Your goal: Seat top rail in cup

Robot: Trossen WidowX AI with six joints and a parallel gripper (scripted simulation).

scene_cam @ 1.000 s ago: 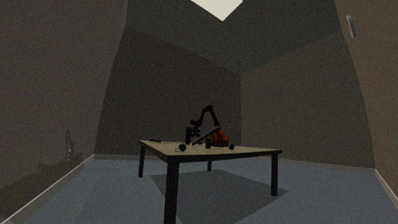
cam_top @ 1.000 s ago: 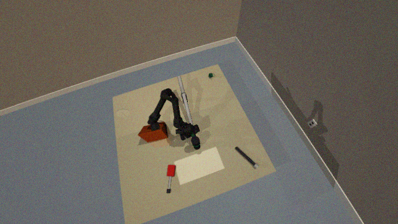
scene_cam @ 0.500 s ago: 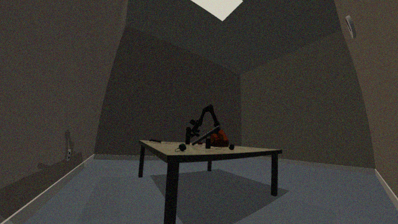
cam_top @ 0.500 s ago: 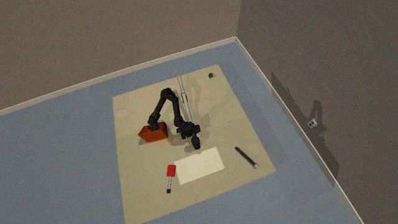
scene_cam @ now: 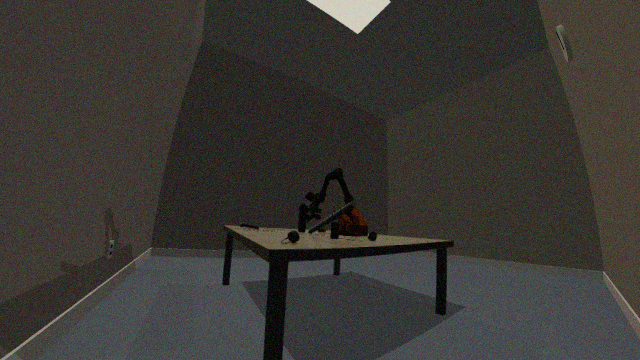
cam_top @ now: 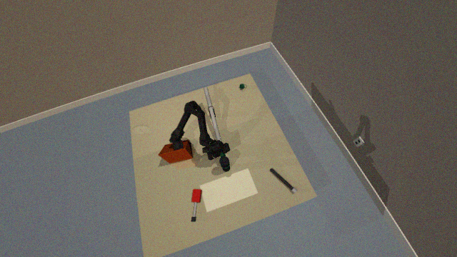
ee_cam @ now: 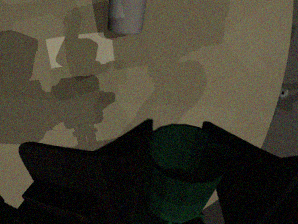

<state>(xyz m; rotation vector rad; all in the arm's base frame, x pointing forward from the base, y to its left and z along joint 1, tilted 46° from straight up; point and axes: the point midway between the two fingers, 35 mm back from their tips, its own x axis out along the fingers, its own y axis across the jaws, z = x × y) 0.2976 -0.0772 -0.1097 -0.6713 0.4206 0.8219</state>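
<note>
My gripper tip is now 2 cm past the green rail-end cup, 2 cm to the left of it and 3 cm below it. Round my gripper tip: red-handled tool (34 cm behind, 28 cm to the right, 8 cm below); then black part (14 cm behind, 56 cm to the left, 8 cm below).
</note>
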